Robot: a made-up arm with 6 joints. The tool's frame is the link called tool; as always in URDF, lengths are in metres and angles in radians. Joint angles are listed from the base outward. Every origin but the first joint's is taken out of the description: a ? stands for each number. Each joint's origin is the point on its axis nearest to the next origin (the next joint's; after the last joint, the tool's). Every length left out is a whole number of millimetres.
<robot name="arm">
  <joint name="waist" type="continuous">
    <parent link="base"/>
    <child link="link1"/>
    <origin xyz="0 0 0.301"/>
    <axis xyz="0 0 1"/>
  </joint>
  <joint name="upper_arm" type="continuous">
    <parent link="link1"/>
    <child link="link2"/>
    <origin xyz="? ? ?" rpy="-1.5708 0 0"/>
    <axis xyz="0 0 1"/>
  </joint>
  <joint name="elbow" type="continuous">
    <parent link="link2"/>
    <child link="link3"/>
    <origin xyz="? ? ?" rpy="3.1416 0 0"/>
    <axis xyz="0 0 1"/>
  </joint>
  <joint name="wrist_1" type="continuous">
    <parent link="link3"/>
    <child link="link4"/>
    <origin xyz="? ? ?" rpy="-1.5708 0 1.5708"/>
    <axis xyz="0 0 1"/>
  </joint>
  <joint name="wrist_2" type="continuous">
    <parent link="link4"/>
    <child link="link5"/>
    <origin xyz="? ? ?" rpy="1.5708 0 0"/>
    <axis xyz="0 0 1"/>
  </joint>
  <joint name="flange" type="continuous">
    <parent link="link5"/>
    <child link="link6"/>
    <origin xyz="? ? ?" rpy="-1.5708 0 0"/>
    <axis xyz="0 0 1"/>
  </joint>
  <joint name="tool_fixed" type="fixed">
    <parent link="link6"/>
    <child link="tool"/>
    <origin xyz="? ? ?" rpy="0 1.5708 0"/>
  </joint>
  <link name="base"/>
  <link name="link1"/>
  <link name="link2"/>
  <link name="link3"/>
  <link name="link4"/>
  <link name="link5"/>
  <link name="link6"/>
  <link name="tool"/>
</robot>
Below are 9 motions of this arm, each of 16 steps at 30 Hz.
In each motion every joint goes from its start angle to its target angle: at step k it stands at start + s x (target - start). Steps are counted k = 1, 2, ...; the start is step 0. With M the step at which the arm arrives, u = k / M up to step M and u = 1 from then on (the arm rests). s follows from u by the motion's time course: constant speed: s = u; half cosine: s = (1 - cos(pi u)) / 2; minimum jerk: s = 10 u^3 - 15 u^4 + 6 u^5.
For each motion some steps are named. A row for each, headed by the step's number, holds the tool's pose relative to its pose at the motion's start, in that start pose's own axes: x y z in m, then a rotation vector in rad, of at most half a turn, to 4 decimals.
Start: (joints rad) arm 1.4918 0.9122 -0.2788 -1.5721 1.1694 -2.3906
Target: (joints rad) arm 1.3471 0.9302 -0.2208 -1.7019 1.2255 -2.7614
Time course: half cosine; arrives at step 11
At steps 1, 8, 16:
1: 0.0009 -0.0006 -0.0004 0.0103 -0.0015 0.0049
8: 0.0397 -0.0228 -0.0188 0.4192 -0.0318 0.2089
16: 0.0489 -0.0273 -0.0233 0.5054 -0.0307 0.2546

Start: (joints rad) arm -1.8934 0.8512 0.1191 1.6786 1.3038 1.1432
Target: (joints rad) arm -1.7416 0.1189 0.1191 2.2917 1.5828 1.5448
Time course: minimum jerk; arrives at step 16
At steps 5, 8, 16:
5: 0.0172 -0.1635 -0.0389 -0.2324 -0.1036 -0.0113
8: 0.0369 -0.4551 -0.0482 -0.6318 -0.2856 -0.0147
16: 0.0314 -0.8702 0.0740 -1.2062 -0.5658 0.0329

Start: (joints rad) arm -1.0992 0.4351 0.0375 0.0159 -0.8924 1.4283
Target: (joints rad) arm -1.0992 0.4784 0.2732 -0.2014 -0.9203 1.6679
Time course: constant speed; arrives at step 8
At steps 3, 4, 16:
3: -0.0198 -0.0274 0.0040 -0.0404 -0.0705 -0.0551
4: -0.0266 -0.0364 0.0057 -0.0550 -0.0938 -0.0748
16: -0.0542 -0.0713 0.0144 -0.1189 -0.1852 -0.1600

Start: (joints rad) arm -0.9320 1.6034 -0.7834 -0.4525 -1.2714 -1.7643
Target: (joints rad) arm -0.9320 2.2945 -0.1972 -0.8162 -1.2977 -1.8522
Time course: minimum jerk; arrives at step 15
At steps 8, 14, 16:
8: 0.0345 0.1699 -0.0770 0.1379 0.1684 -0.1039
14: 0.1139 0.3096 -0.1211 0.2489 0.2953 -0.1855
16: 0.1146 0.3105 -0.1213 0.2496 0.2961 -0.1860

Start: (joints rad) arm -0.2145 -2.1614 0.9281 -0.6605 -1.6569 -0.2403
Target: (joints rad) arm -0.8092 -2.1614 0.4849 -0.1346 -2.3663 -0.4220
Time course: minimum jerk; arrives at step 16
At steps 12, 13, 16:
12: 0.5062 0.3253 -0.1445 0.0717 0.9049 -1.0375
13: 0.5357 0.3413 -0.1626 0.0801 0.9411 -1.1156
16: 0.5618 0.3550 -0.1795 0.0881 0.9710 -1.1864

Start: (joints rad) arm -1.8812 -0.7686 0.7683 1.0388 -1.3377 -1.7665
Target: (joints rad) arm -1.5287 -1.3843 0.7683 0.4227 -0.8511 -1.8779
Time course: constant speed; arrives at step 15
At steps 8, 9, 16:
8: 0.0233 -0.2043 0.3747 0.4947 0.4773 0.3483
9: 0.0344 -0.2378 0.4147 0.5625 0.5312 0.3930
16: 0.1278 -0.4660 0.6128 0.9948 0.8216 0.6649

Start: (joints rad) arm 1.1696 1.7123 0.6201 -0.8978 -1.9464 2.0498
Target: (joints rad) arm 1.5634 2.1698 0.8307 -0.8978 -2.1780 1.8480
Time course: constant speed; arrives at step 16
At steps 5, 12, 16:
5: 0.1000 -0.0762 -0.0677 0.1328 0.0123 0.1850
12: 0.2369 -0.1366 -0.1840 0.3386 0.0492 0.4292
16: 0.3067 -0.1465 -0.2596 0.4656 0.0795 0.5599

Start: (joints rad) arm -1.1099 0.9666 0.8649 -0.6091 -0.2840 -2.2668
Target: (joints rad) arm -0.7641 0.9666 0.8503 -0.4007 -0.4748 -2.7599
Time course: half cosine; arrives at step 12
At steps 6, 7, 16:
6: 0.0486 -0.1836 -0.0802 0.0837 -0.0757 -0.2004
7: 0.0563 -0.2332 -0.1000 0.1025 -0.1018 -0.2465
16: 0.0664 -0.3790 -0.1538 0.1490 -0.1887 -0.3637

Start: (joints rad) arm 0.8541 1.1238 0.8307 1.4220 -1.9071 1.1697
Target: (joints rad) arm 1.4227 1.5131 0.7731 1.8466 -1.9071 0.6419
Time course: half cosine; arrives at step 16
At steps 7, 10, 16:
7: -0.3267 0.1557 0.2346 0.1125 0.1686 -0.3240
10: -0.5179 0.3402 0.4010 0.2129 0.2494 -0.5941
16: -0.6610 0.5887 0.5730 0.3292 0.2916 -0.9102

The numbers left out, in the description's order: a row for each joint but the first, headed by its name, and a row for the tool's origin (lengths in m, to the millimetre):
upper_arm: 0 0 0
elbow: 0 -0.607 0
wrist_1: 0.772 0 0
wrist_2: 0 -0.275 0
flange: 0 0 0
tool: 0 0 0

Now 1 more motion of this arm.
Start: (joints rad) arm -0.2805 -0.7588 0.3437 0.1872 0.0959 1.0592
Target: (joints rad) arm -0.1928 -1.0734 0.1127 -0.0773 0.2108 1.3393
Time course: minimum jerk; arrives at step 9
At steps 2, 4, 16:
2: -0.0130 -0.0041 -0.0003 0.0049 -0.0068 -0.0141
4: -0.0685 -0.0177 -0.0027 0.0255 -0.0304 -0.0746
16: -0.1757 -0.0268 -0.0115 0.0663 -0.0525 -0.1927

